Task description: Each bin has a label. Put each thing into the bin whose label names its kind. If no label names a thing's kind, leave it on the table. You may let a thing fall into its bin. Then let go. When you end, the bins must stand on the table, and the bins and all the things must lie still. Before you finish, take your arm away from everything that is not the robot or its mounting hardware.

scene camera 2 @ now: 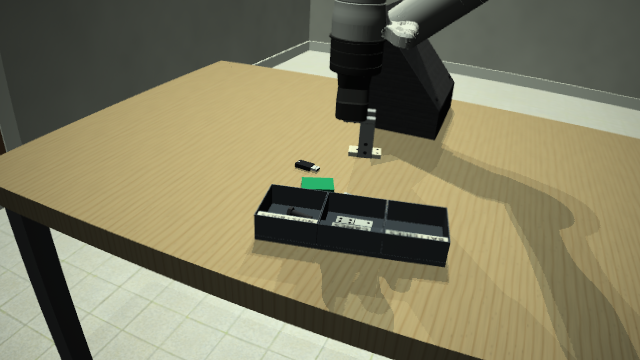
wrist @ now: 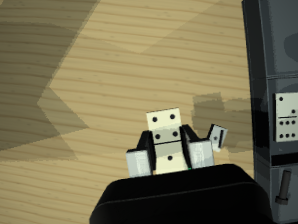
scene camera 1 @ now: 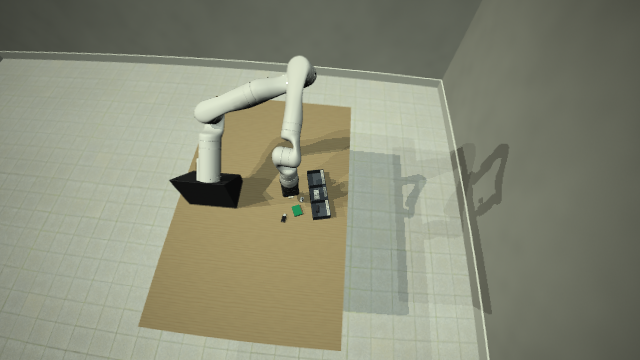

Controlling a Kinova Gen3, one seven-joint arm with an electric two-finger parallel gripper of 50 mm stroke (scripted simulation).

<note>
In view: my gripper (scene camera 2: 364, 153) and a domino (wrist: 164, 124).
My gripper also shows in the wrist view (wrist: 167, 140).
</note>
